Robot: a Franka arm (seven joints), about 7 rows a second.
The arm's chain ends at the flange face. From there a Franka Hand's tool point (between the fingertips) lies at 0.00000 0.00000 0.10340 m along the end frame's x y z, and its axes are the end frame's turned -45 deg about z.
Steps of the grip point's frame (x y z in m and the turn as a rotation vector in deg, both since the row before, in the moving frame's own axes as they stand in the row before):
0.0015, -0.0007, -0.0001, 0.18, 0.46, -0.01
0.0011, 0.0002, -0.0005, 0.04, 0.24, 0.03
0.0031, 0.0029, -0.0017, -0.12, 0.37, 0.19
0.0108, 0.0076, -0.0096, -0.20, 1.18, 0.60
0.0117, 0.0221, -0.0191, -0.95, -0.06, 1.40
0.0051, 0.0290, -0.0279, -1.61, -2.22, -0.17
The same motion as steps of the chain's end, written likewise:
0.0002, -0.0007, -0.0001, 0.45, 0.20, -0.01
0.0007, -0.0003, -0.0005, 0.20, 0.14, 0.03
0.0036, 0.0002, -0.0017, 0.18, 0.35, 0.19
0.0112, -0.0010, -0.0096, 0.69, 0.98, 0.60
0.0228, 0.0061, -0.0191, -0.71, 0.63, 1.40
0.0249, 0.0120, -0.0278, -2.71, -0.43, -0.17

